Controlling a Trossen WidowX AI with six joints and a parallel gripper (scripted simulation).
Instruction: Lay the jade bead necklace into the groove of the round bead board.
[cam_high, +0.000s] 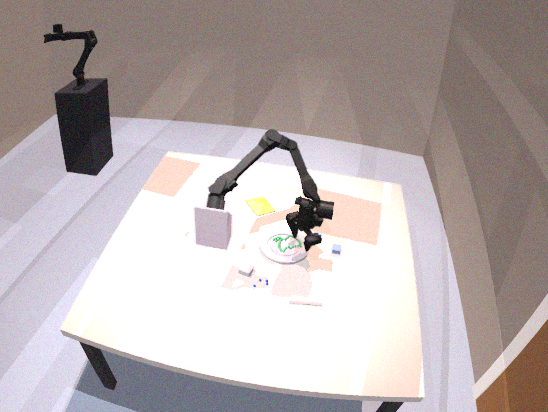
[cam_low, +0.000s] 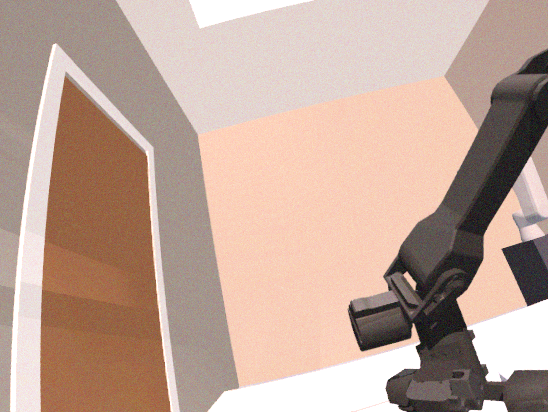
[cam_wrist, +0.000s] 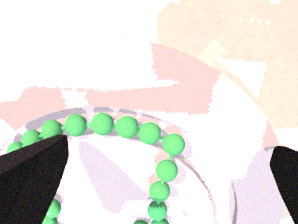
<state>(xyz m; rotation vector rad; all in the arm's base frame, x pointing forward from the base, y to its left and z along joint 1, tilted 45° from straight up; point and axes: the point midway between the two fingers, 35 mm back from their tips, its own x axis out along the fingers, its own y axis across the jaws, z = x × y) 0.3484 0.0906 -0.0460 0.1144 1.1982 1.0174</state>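
Right now my gripper tip is 6 cm past the round white bead board, 1 cm to the left of it and 1 cm above it. Round my gripper tip: thin rod 5 cm ahead, 30 cm to the right, 2 cm below; then blue block 15 cm ahead, 1 cm to the left, 1 cm below; then cream block 6 cm ahead, 24 cm to the left.
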